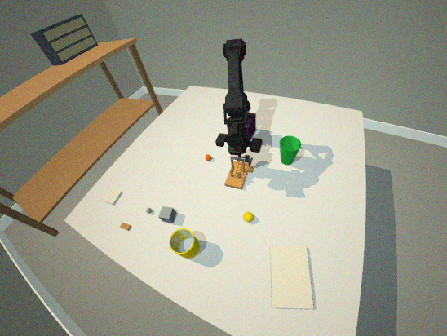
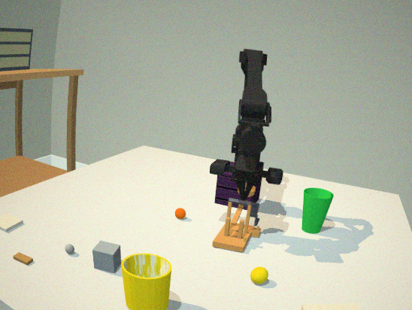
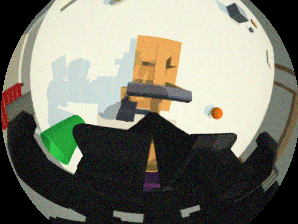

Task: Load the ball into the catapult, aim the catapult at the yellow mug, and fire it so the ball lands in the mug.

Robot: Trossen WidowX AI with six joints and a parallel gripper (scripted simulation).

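The wooden catapult lies 30 mm below my gripper tip, 20 mm to the left of it and 10 mm ahead of it. Also, from my gripper tip: orange ball: 180 mm to the right, 80 mm below, 20 mm ahead; green cup: 180 mm to the left, 140 mm behind, 60 mm below; yellow ball: 210 mm ahead, 150 mm to the left, 70 mm below.
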